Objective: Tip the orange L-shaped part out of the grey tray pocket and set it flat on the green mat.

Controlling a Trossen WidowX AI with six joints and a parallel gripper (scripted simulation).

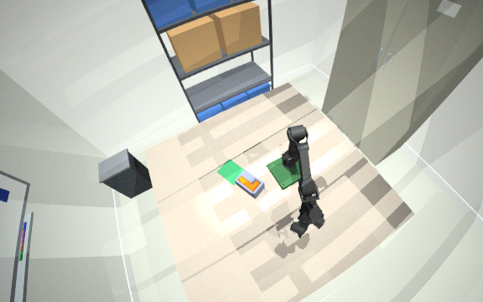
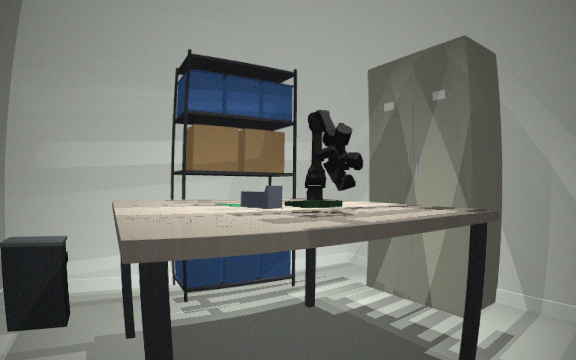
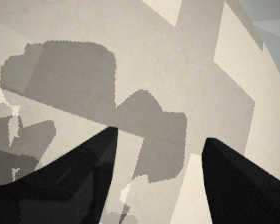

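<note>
Right now my gripper tip is 37 cm to the left of the orange L-shaped part, 14 cm short of it and 4 cm above it. The rest, counted from my gripper tip: green mat: 51 cm to the right, 22 cm ahead, 11 cm below.
</note>
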